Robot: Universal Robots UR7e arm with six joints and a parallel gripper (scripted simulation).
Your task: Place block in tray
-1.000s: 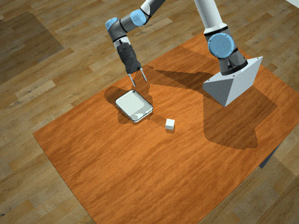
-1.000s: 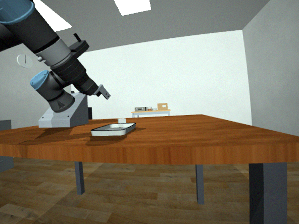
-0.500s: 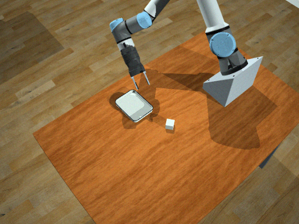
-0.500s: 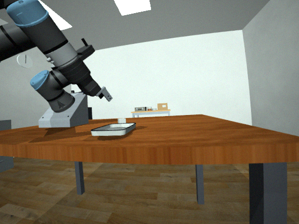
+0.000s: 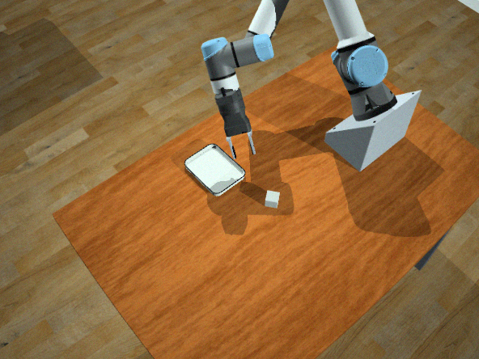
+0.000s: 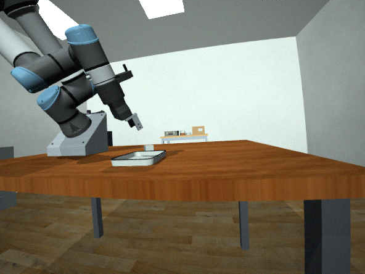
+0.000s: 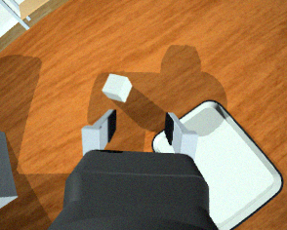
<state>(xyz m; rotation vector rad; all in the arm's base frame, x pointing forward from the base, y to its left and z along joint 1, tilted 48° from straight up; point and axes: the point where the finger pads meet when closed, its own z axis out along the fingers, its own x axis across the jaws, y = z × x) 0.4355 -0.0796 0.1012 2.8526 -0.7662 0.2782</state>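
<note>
Now: hand 130 mm to the right of the white block, 110 mm above it and 10 mm past it. From my hand the other things lie so: white tray: 110 mm below, 70 mm to the right, 60 mm ahead.
</note>
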